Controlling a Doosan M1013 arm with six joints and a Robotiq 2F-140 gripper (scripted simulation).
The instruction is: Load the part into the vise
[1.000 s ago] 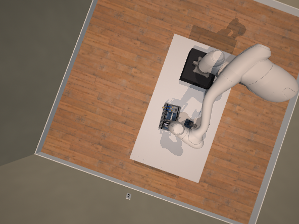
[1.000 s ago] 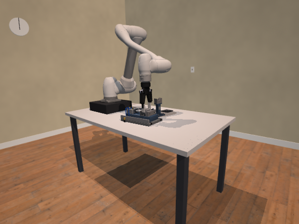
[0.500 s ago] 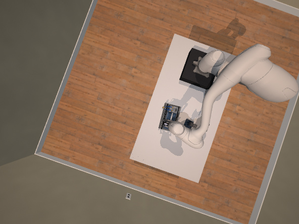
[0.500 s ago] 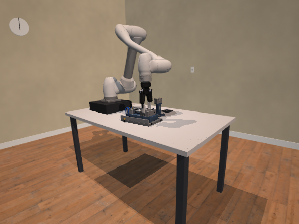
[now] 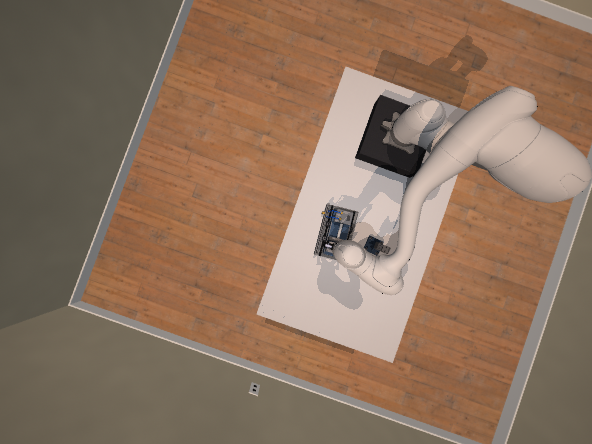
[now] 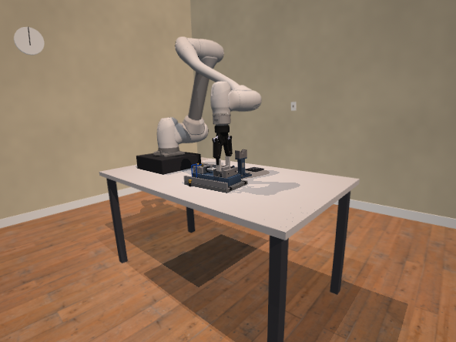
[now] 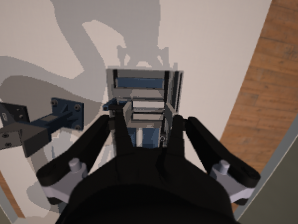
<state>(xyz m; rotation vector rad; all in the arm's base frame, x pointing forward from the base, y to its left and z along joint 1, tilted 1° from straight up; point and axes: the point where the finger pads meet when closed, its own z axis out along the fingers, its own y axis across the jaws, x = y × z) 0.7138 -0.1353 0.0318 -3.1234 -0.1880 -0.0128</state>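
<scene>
Right now my hand is 20 mm above the part. From my hand the other things lie so: vise base (80 mm below, 70 mm behind, 10 mm to the left).
</scene>
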